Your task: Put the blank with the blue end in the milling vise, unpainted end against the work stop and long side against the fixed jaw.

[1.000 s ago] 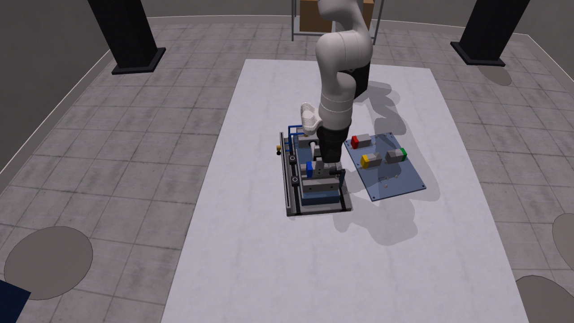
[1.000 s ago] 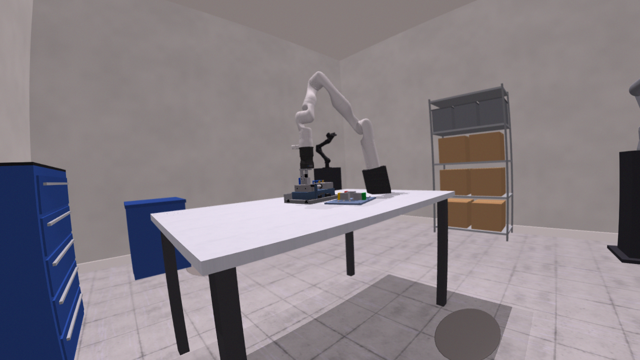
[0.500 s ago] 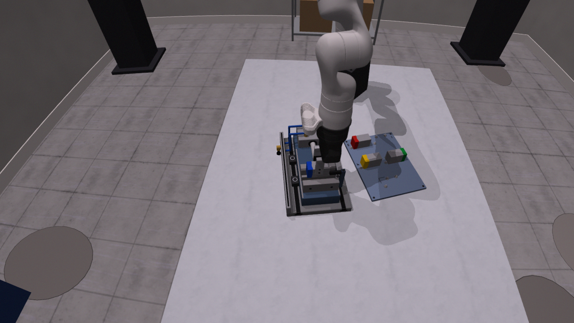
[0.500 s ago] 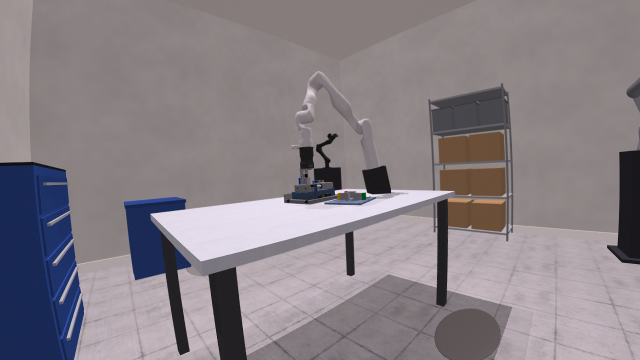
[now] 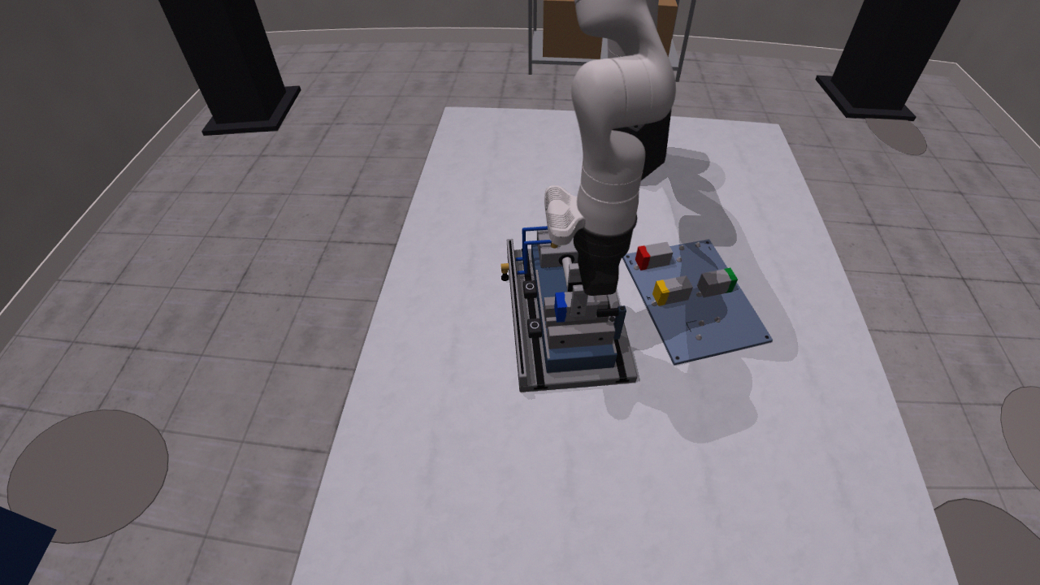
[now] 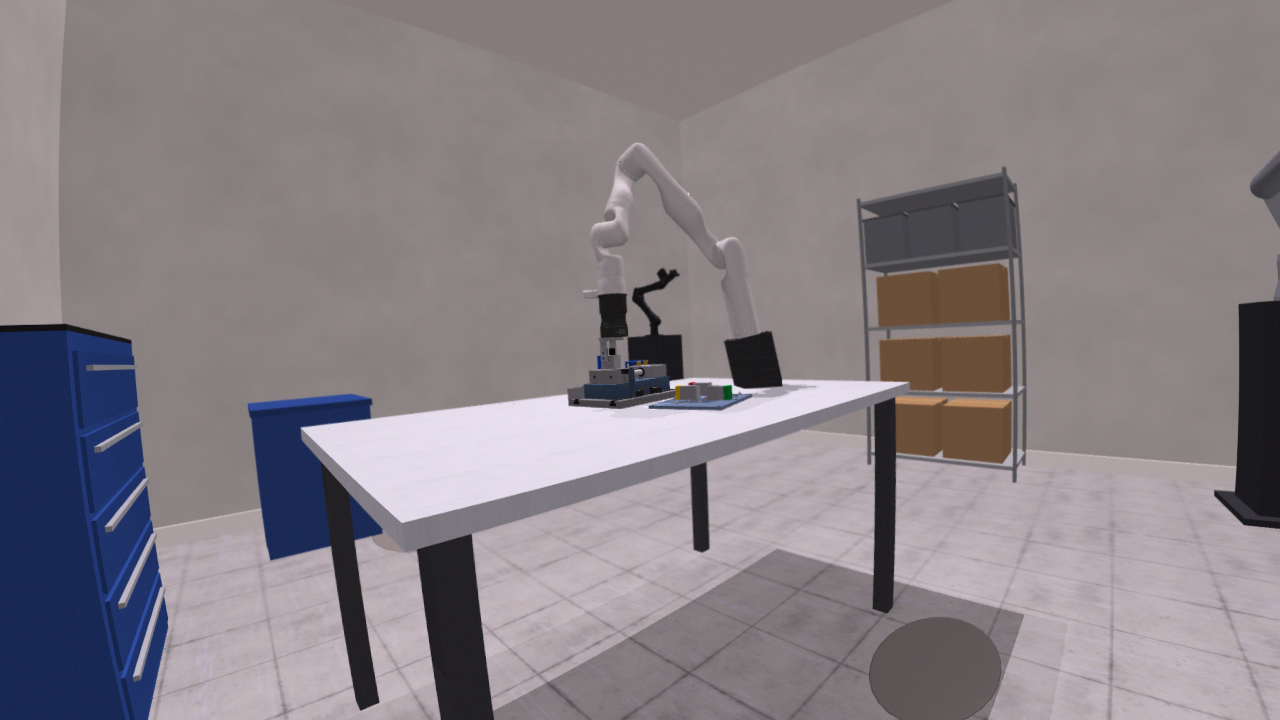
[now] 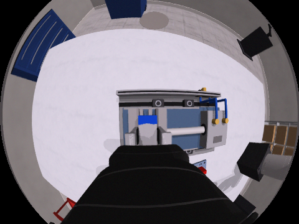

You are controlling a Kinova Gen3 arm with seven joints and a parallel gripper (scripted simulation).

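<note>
Now: the blue-ended blank 2 cm below my hand. The rest, counted from my hand: vise base rail: 7 cm behind, 9 cm to the right, 10 cm below; then work stop rod: 1 cm behind, 5 cm to the left, 5 cm below; then fixed jaw: 3 cm ahead, 1 cm to the left, 6 cm below.
</note>
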